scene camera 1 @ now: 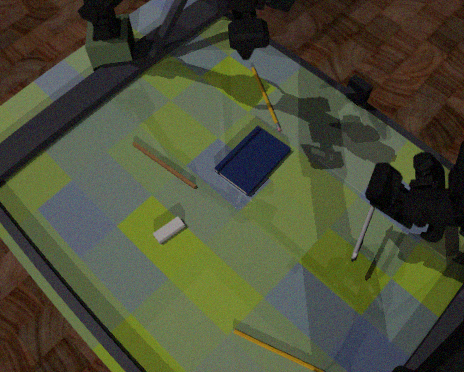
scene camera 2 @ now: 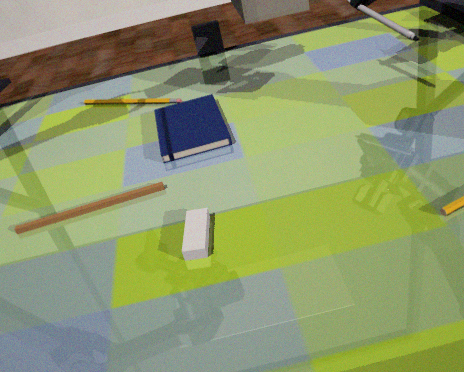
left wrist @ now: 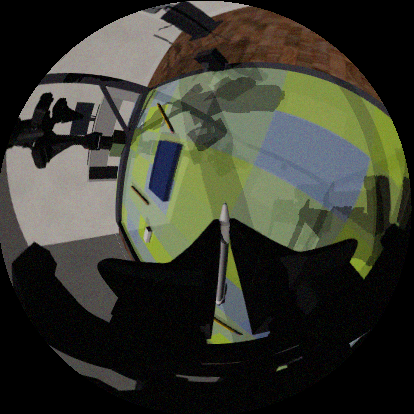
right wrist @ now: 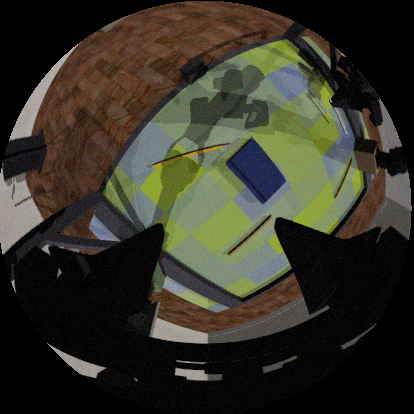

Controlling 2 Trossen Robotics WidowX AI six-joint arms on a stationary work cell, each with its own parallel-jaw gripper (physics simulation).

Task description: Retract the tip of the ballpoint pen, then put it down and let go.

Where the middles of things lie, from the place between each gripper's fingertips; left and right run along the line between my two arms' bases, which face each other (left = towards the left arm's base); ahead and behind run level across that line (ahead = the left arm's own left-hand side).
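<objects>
Ballpoint pen [left wrist: 224, 216]: my left hand is 10 mm above it, 40 mm short of it and 30 mm to the right of it. White eraser [scene camera 2: 196, 232]: 100 mm below my left hand, 320 mm ahead of it, 190 mm to the right of it. Brown stick [scene camera 2: 153, 188]: 100 mm below my left hand, 330 mm to the right of it and 260 mm ahead of it.
For the brown stick, my right hand is 230 mm above it, 20 mm to the right of it and 210 mm short of it. The white eraser is 220 mm below my right hand, 160 mm to the left of it and 270 mm ahead of it. Ballpoint pen: 130 mm below my right hand, 20 mm behind it, 370 mm to the left of it.
</objects>
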